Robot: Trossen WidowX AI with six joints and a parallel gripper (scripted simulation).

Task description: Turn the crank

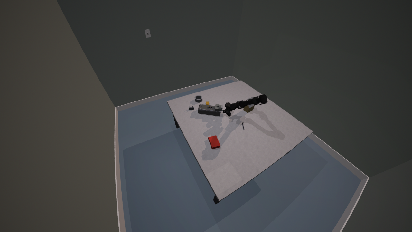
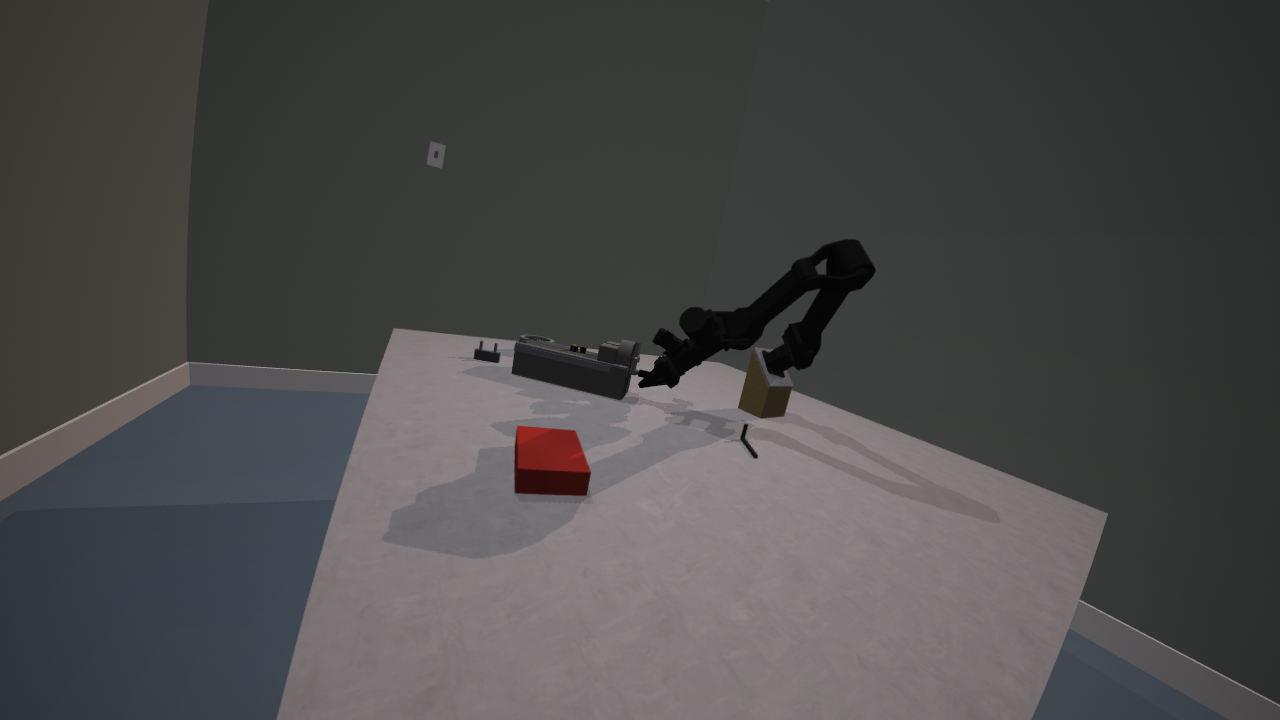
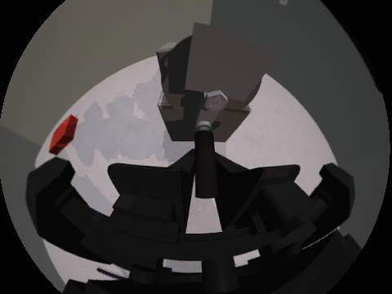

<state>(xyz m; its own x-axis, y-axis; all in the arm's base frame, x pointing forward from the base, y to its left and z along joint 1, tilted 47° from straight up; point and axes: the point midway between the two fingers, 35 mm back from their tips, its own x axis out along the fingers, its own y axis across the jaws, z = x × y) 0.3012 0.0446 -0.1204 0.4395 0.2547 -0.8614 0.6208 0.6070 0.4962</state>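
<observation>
Right now my gripper tip is 10 mm past the black crank handle, 10 mm to the right of it and 30 mm below it. Also, from my gripper tip: yellow block (80 mm ahead, 240 mm to the right, 20 mm below); red pointer (110 mm ahead, 90 mm to the right, 50 mm above); black bent key (100 mm behind, 250 mm to the left, 20 mm below).
</observation>
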